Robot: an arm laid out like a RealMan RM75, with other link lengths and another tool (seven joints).
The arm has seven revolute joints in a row. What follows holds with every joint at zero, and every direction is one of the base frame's. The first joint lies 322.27 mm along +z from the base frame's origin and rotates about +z. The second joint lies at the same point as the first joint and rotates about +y. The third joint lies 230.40 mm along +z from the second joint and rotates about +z. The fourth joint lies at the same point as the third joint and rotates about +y. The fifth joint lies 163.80 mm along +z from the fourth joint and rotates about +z. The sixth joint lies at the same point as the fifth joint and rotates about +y. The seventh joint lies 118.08 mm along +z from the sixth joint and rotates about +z. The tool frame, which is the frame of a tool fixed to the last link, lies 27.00 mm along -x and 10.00 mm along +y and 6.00 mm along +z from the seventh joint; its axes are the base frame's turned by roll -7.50, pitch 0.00 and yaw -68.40 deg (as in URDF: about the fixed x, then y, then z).
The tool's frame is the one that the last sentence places.
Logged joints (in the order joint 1, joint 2, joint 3, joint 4, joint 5, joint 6, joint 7), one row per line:
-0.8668, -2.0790, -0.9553, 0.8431, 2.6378, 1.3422, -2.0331
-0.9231, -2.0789, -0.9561, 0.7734, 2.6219, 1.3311, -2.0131
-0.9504, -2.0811, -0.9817, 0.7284, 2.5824, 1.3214, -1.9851
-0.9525, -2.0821, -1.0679, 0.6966, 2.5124, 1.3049, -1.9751
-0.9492, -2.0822, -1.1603, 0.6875, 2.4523, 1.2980, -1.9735
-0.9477, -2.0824, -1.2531, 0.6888, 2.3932, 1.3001, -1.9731
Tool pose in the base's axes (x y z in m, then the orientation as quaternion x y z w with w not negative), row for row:
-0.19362, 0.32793, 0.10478, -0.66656, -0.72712, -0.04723, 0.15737
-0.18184, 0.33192, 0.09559, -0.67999, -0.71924, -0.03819, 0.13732
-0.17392, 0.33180, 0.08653, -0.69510, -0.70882, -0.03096, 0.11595
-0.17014, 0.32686, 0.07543, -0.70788, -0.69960, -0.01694, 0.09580
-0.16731, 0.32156, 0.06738, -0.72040, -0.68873, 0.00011, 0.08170
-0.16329, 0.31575, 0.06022, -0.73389, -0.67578, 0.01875, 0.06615
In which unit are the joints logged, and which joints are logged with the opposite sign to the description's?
The joints are logged in radians. Opposite sign: joint 3.
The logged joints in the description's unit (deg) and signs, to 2 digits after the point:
-49.66, -119.12, 54.73, 48.31, 151.13, 76.90, -116.49
-52.89, -119.11, 54.78, 44.31, 150.22, 76.27, -115.34
-54.45, -119.24, 56.25, 41.73, 147.96, 75.71, -113.74
-54.57, -119.30, 61.19, 39.91, 143.95, 74.77, -113.16
-54.39, -119.30, 66.48, 39.39, 140.51, 74.37, -113.07
-54.30, -119.31, 71.80, 39.47, 137.12, 74.49, -113.05

